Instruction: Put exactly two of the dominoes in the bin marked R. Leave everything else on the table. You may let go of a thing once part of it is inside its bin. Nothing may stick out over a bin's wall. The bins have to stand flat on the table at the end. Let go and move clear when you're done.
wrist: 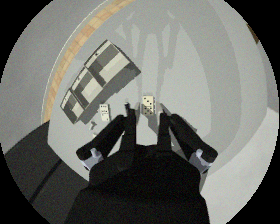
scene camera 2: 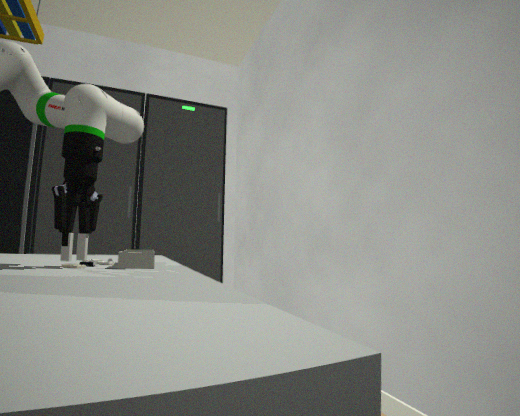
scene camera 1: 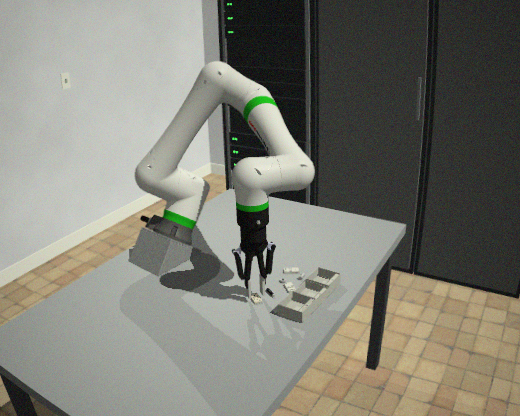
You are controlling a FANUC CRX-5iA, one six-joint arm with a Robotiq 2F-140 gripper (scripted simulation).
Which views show my gripper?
The wrist view, scene camera 2 and scene camera 1: all of them.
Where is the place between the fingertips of my gripper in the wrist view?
At 148, 107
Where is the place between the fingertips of my gripper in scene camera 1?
255, 294
